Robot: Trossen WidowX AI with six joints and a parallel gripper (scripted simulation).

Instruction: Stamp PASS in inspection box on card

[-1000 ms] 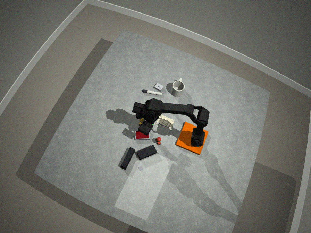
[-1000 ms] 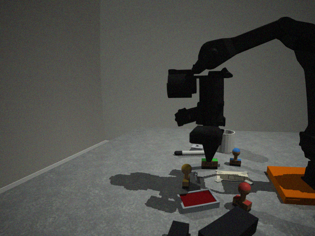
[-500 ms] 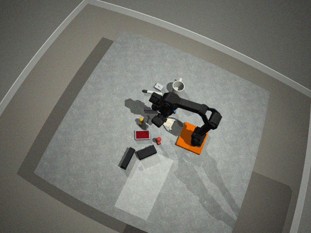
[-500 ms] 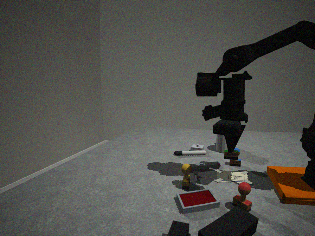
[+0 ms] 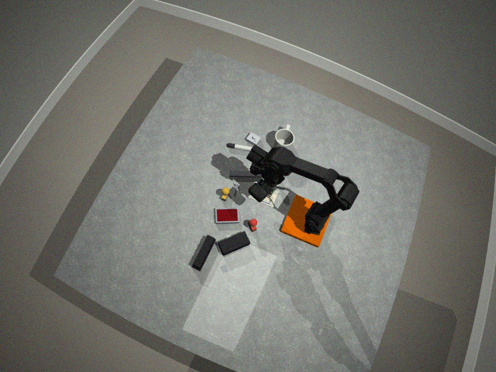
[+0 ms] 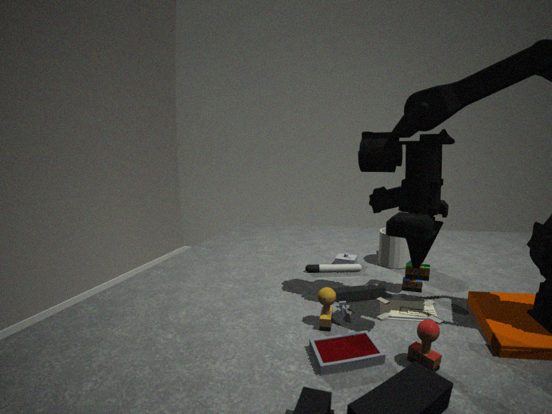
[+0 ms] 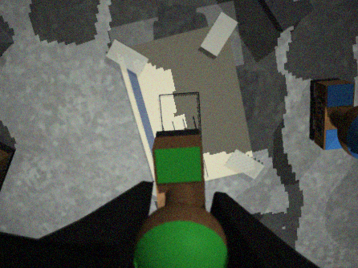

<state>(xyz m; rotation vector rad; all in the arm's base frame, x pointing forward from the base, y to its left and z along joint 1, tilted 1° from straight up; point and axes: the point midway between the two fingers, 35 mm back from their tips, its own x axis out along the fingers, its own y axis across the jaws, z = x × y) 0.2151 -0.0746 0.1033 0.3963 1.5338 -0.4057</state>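
My gripper tip is 9 cm above the cream card, 1 cm to the left of it and 1 cm short of it. The rest, counted from my gripper tip: blue-knobbed stamp: 9 cm to the right, 7 cm below, 2 cm behind; green-topped stamp: right at my gripper tip; grey bar: 10 cm ahead, 8 cm below, 7 cm to the right.
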